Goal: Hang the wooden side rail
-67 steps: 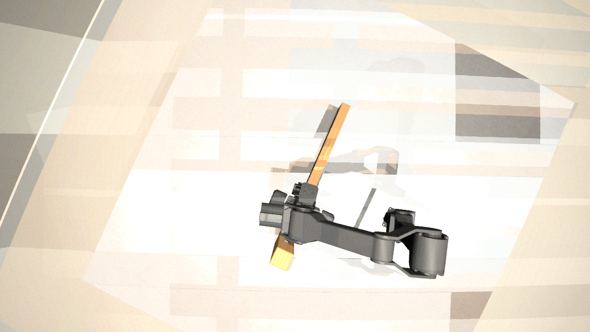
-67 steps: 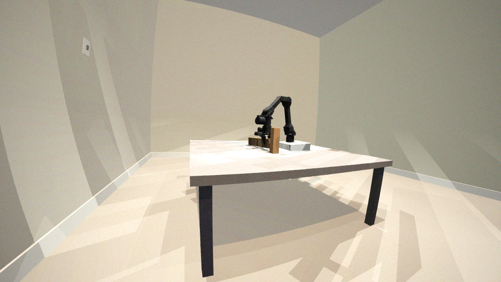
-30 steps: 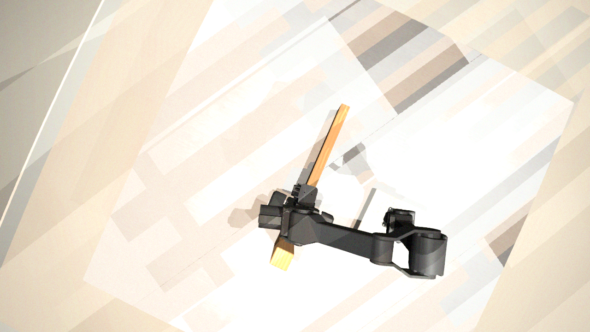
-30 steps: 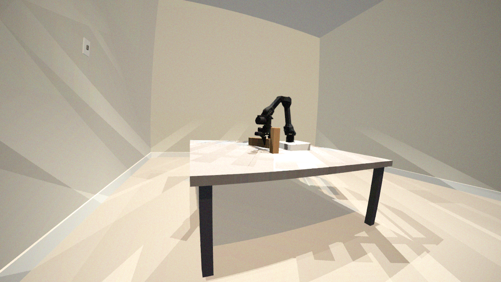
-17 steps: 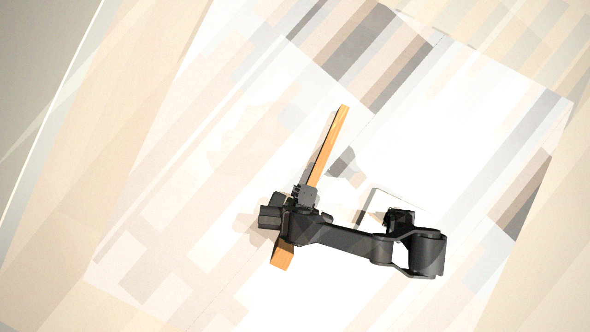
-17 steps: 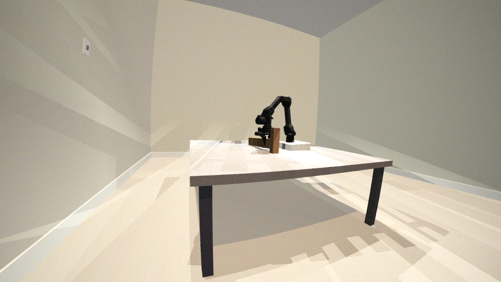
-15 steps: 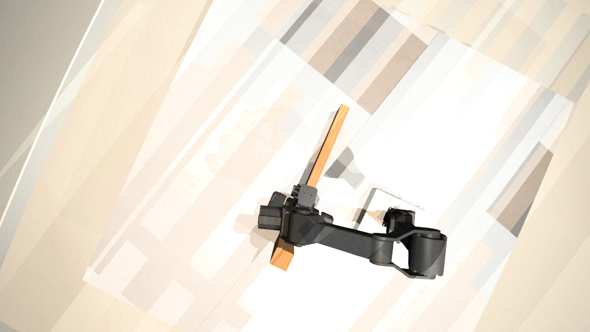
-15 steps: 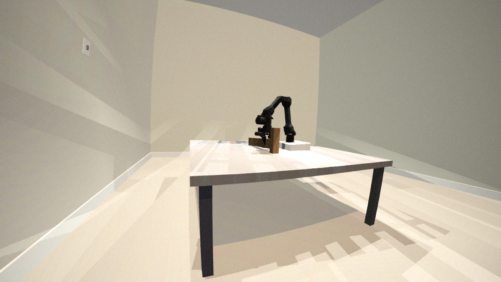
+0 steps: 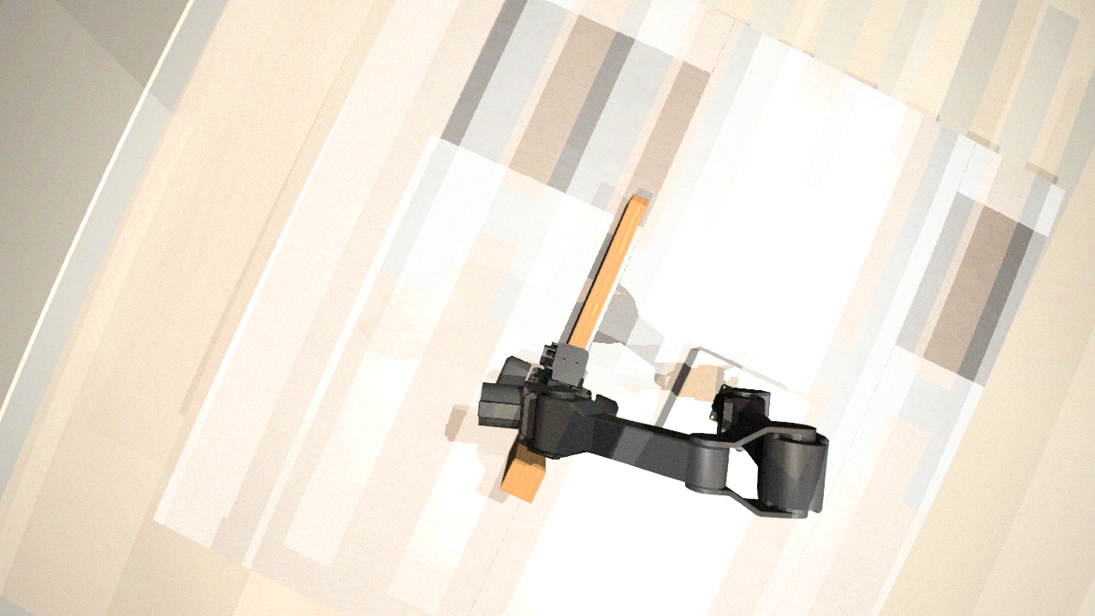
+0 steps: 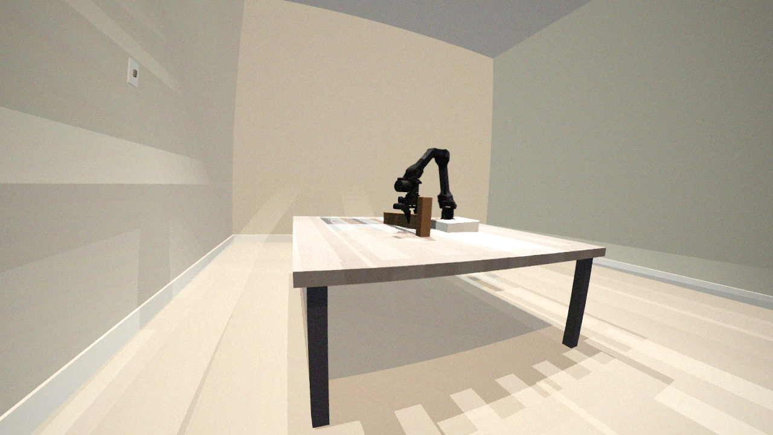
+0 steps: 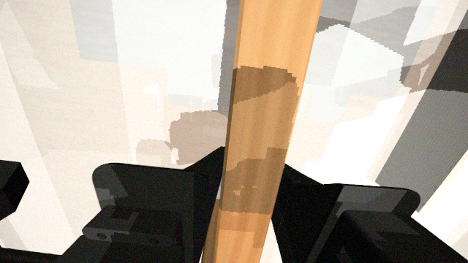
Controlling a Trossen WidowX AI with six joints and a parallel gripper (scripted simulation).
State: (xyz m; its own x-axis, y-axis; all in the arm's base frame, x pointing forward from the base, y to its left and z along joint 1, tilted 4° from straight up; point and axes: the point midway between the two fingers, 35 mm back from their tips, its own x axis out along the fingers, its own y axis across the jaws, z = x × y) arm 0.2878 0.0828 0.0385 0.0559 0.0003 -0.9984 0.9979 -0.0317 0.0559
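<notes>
Right now the headboard post is 12 cm to the left of my gripper tip and 4 cm above it.
</notes>
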